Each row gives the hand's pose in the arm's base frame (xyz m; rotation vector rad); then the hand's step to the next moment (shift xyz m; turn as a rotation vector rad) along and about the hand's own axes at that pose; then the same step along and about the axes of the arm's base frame.
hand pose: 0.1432 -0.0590 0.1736 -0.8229 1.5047 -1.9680
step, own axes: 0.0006 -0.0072 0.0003 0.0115 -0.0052 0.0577
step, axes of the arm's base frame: -0.0005 0.0011 0.0071 0.0344 -0.0445 0.0181
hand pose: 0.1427 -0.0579 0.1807 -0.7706 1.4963 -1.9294
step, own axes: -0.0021 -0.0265 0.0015 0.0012 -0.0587 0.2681
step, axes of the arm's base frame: 0.0001 0.0061 0.0259 0.1915 -0.1611 0.1127
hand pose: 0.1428 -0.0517 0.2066 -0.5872 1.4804 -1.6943
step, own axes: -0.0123 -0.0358 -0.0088 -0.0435 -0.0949 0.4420
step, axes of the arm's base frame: -0.0090 0.0152 0.0346 0.3425 -0.2291 0.1910
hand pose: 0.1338 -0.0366 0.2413 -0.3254 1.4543 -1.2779
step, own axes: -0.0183 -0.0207 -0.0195 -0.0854 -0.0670 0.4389
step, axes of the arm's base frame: -0.0189 0.0163 0.0228 0.3664 -0.1847 0.1899
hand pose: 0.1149 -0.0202 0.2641 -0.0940 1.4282 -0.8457
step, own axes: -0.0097 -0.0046 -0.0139 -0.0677 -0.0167 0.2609
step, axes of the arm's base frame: -0.0136 0.0080 0.0078 0.2298 -0.0838 0.1145
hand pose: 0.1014 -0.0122 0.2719 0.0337 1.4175 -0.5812
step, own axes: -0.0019 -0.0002 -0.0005 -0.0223 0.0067 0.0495
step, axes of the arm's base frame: -0.0006 0.0007 0.0017 0.0472 -0.0040 0.0274
